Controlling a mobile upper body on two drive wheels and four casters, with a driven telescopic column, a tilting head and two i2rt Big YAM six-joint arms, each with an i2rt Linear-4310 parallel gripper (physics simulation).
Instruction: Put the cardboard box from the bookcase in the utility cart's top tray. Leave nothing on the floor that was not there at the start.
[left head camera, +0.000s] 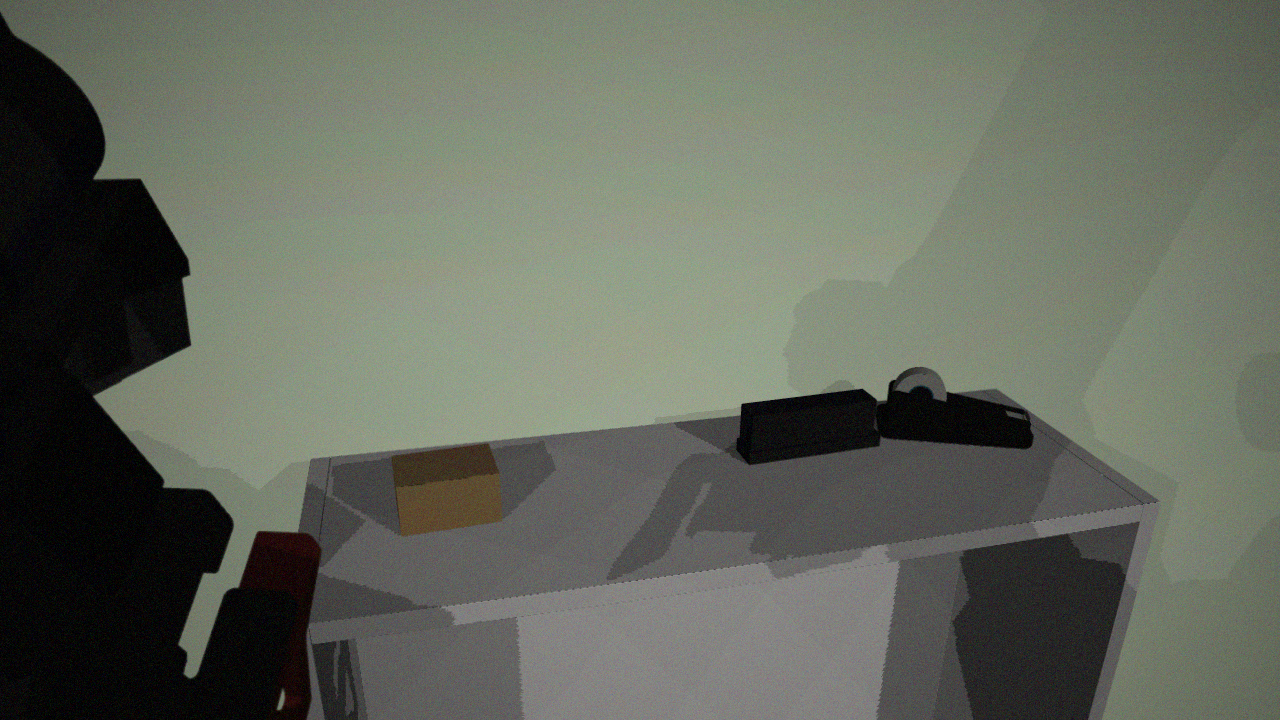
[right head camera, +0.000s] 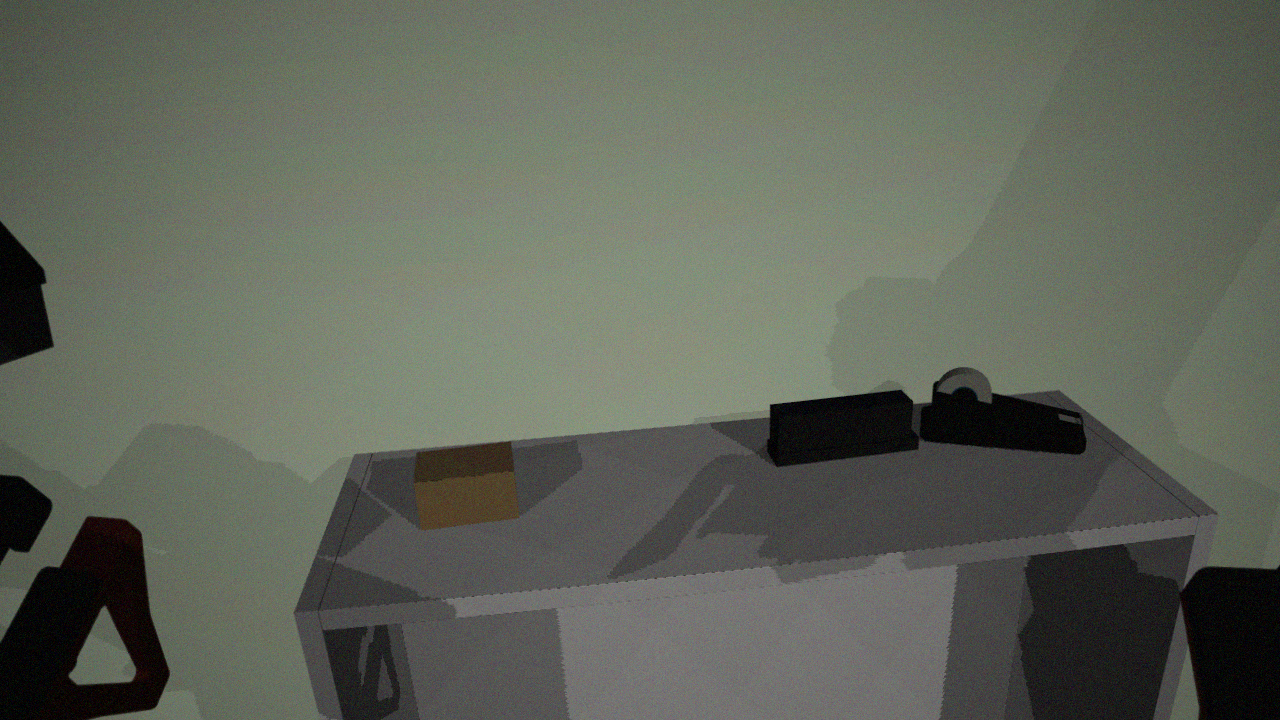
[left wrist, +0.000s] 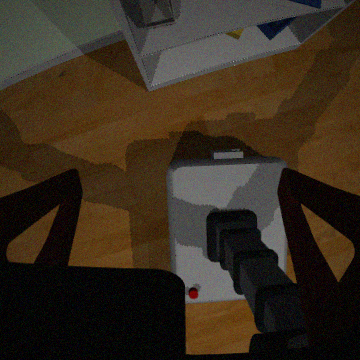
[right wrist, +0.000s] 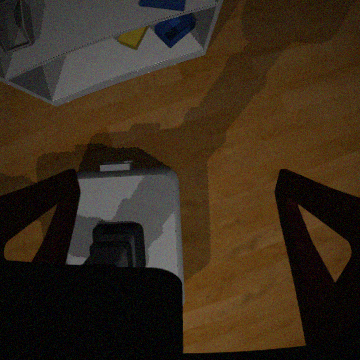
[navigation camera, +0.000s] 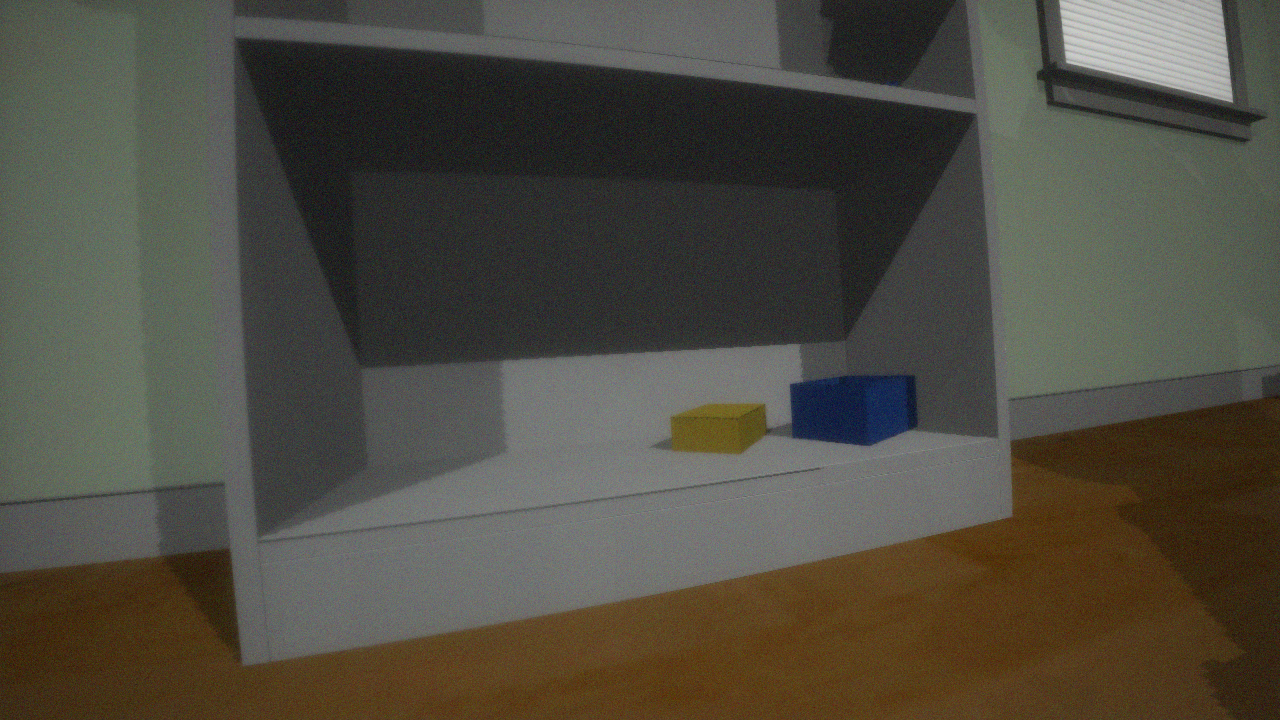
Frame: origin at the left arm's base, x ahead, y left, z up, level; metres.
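Seen in the pictures: left gripper, fingertip midpoint: (left head camera: 171, 707) (right head camera: 56, 675) (left wrist: 179, 179); right gripper, fingertip midpoint: (right wrist: 177, 179).
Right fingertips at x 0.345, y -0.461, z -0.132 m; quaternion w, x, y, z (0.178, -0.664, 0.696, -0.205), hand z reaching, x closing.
A point is followed by its place in that frame.
A small brown cardboard box (left head camera: 449, 501) {z -0.321, x 0.806, y 0.011 m} (right head camera: 467, 497) {z -0.321, x 0.806, y 0.010 m} sits on the top board of the grey bookcase (left head camera: 572, 528) {z -0.350, x 0.812, y -0.096 m} (right head camera: 590, 519) {z -0.350, x 0.825, y -0.098 m} (navigation camera: 626, 555) {z -1.367, x 0.745, y -0.190 m}, near its left end. My left gripper (left wrist: 179, 179) {z -0.134, x 0.347, y -0.005 m} is open and empty above the robot's base; part of it shows at the left edge of both head views, to the left of the bookcase. My right gripper (right wrist: 177, 179) {z -0.132, x 0.345, y -0.461 m} is open and empty; a dark part of it shows at the right edge of the right head view. Both grippers are apart from the box. The utility cart does not show in these views.
A black block-shaped object (left head camera: 808, 427) {z -0.317, x 0.960, y -0.325 m} (right head camera: 843, 428) {z -0.317, x 0.962, y -0.329 m} and a black tape dispenser (left head camera: 955, 416) {z -0.324, x 1.007, y -0.490 m} (right head camera: 1002, 419) {z -0.323, x 1.006, y -0.491 m} stand on the bookcase top at the right. A yellow box (navigation camera: 717, 428) {z -1.279, x 0.891, y -0.301 m} and a blue bin (navigation camera: 850, 409) {z -1.266, x 0.894, y -0.469 m} sit on the bottom shelf. The wall is close behind the bookcase.
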